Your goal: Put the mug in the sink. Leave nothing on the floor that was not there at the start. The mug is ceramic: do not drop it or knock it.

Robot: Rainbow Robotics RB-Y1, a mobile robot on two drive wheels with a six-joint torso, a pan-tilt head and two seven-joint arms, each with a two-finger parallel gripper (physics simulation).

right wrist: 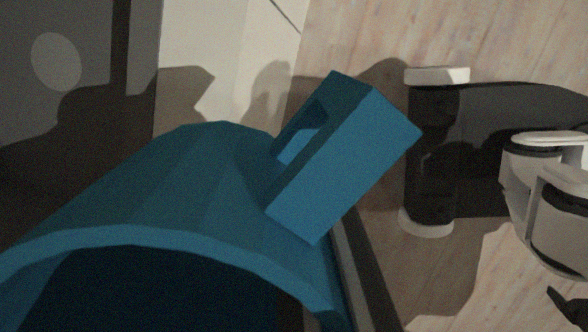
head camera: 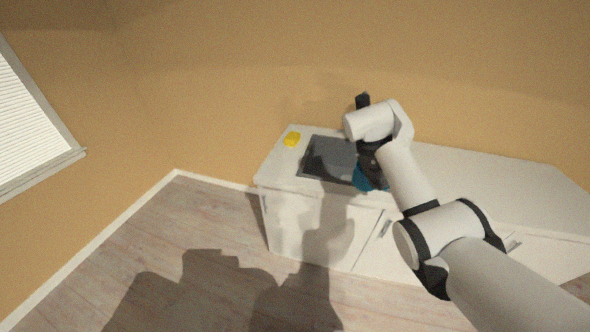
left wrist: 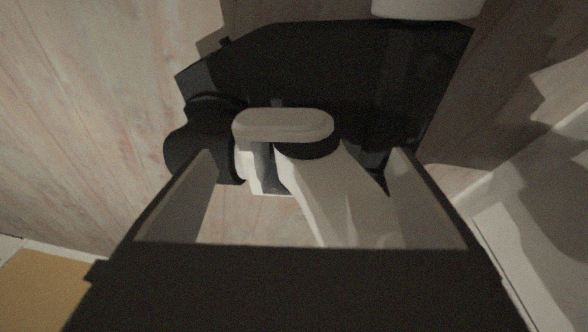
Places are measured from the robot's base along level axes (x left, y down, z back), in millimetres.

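Where they show: left gripper, fingertip midpoint: (right wrist: pixel 571 289) (left wrist: pixel 298 160); right gripper, fingertip midpoint: (right wrist: pixel 316 224) (head camera: pixel 374 184).
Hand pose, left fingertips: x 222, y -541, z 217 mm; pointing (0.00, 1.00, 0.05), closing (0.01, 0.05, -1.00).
Observation:
Things, the pixels of their top centre, and the offset from my left fingertips. Level surfaces: height alone.
- blue mug at its top centre: (head camera: pixel 375 165) dz -613, dx -500, dy -577 mm
- yellow sponge-like block at its top centre: (head camera: pixel 292 135) dz -1117, dx -247, dy -415 mm
- white counter at its surface level: dy -370 mm
- wooden floor at its surface level: dy +540 mm
The blue mug (head camera: pixel 362 179) (right wrist: pixel 190 185) is in my right gripper (head camera: pixel 375 176) (right wrist: pixel 316 224), which is shut on its wall. The handle sticks out in the right wrist view. In the head view the mug overlaps the front right part of the dark grey sink (head camera: pixel 330 152); its height over the counter is hard to tell. The sink (right wrist: pixel 92 30) with its round drain shows at the upper left of the right wrist view. The arm hides the sink's right side. My left gripper (left wrist: pixel 298 160) is open and empty, with robot body parts behind its fingers.
A yellow sponge-like block (head camera: pixel 292 139) lies on the white counter (head camera: pixel 475 175) left of the sink. The counter's front edge and cabinet doors (head camera: pixel 320 225) are below the mug. The wall is close behind the counter. The robot's base (right wrist: pixel 432 160) stands on the wooden floor (head camera: pixel 165 220).

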